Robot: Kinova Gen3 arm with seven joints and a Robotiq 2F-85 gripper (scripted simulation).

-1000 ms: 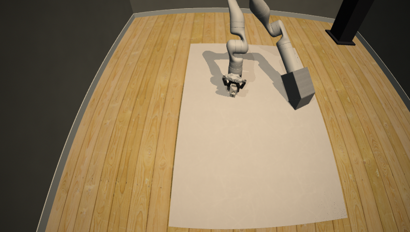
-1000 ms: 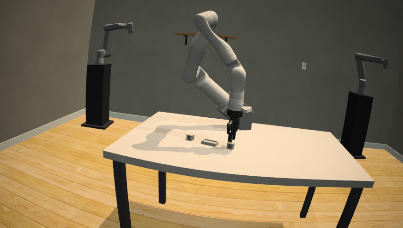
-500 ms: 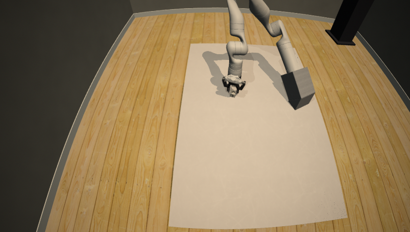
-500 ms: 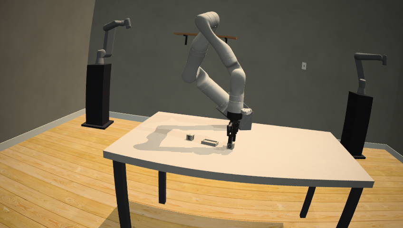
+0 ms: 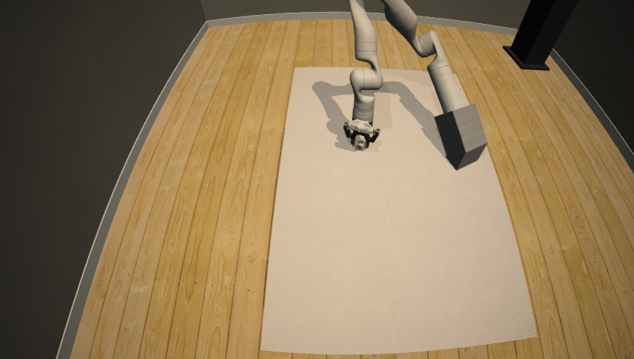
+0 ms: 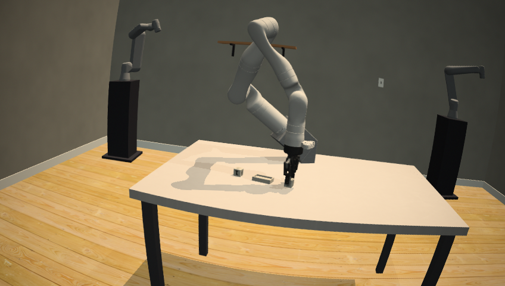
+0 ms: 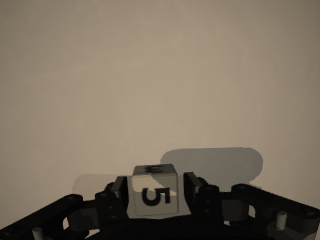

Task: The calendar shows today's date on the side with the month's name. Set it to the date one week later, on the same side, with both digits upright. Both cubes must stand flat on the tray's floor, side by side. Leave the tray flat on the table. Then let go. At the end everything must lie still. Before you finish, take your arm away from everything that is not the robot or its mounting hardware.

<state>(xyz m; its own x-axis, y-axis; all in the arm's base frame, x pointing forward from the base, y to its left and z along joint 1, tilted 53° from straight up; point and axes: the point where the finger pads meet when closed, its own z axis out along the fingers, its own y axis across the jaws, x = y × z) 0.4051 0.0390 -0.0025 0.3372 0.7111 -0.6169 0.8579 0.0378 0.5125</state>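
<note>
Now: hand 10 cm to the left of the white calendar tray, 4 cm past it and 2 cm above it. The rest, counted from my hand: white digit cube: 21 cm to the right, 8 cm behind, 1 cm below.
</note>
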